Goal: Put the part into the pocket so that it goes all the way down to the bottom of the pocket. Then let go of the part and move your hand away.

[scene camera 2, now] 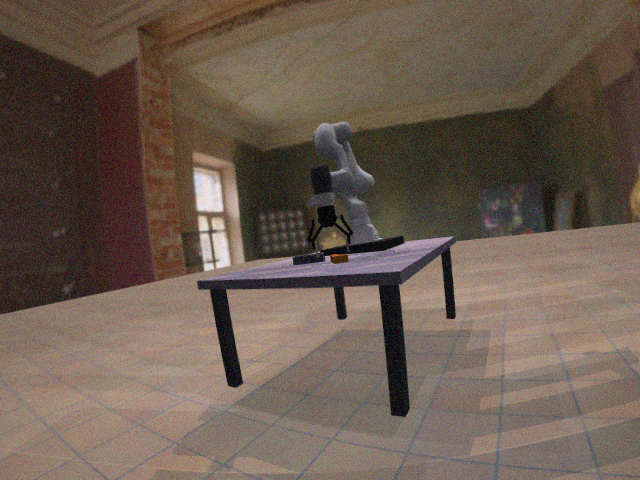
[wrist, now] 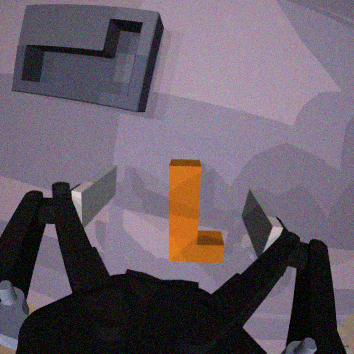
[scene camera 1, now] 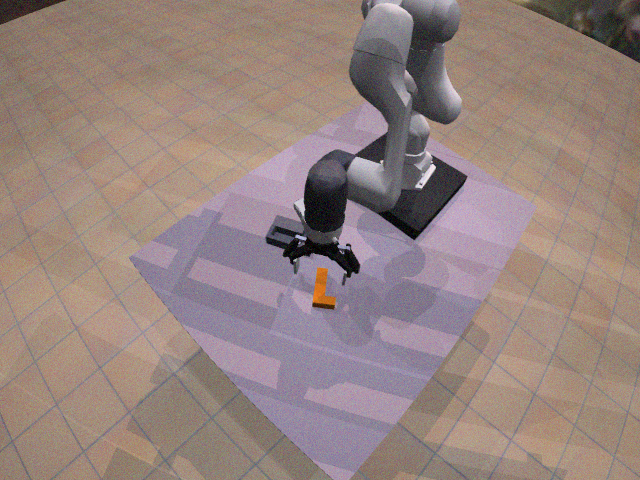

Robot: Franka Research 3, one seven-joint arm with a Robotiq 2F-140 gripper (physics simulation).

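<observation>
The part is an orange L-shaped block (scene camera 1: 320,289) (scene camera 2: 339,258) (wrist: 184,215) that lies flat on the table. The pocket is an L-shaped recess (wrist: 75,67) in a dark grey block (scene camera 1: 272,238) (scene camera 2: 305,259) (wrist: 65,30). The recess holds no part. In the wrist view the grey block lies at the upper left, apart from the part; in scene camera 1 the hand hides some of it. My gripper (scene camera 1: 320,272) (scene camera 2: 331,250) (wrist: 179,191) is open and empty. Its fingers point down above the table, and in the wrist view they stand left and right of the part.
The purple table top (scene camera 1: 232,320) (scene camera 2: 289,273) carries everything. The arm's black base plate (scene camera 1: 413,219) (scene camera 2: 382,244) stands behind the hand and the grey block. Shadows of the arm fall across the table around the part.
</observation>
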